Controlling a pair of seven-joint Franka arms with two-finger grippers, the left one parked.
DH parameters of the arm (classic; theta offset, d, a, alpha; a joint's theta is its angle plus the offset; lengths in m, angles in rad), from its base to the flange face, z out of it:
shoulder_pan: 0 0.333 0 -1.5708
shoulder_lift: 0 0 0 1.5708
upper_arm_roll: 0 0.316 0.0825 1.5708
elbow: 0 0 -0.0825 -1.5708
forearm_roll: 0 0.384 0 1.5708
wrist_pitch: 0 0 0.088 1.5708
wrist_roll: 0 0.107 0 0
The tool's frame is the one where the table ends.
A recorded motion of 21 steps. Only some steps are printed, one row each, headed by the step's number.
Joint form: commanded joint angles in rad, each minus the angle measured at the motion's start. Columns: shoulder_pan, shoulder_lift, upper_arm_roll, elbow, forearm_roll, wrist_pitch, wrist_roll.
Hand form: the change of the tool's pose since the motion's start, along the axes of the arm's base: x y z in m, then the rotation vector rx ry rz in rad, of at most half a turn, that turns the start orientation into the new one. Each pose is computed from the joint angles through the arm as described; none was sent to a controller.
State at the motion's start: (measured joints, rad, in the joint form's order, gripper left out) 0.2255 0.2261 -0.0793 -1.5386 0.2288 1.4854 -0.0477
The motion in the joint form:
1: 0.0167 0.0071 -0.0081 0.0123 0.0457 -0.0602 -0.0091
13: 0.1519 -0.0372 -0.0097 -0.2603 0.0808 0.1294 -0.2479
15: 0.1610 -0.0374 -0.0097 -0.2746 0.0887 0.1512 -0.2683
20: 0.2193 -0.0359 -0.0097 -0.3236 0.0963 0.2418 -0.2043
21: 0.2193 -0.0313 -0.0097 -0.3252 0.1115 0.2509 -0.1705
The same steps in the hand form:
1: -0.0069 0.0111 -0.0005 0.0397 0.0577 0.0224
13: -0.0521 0.0772 -0.0847 0.1332 0.0655 0.3105
15: -0.0540 0.0821 -0.0897 0.1457 0.0557 0.3297
20: -0.0647 0.1110 -0.1075 0.1233 0.0327 0.3031
21: -0.0638 0.1125 -0.1101 0.1240 0.0382 0.2624

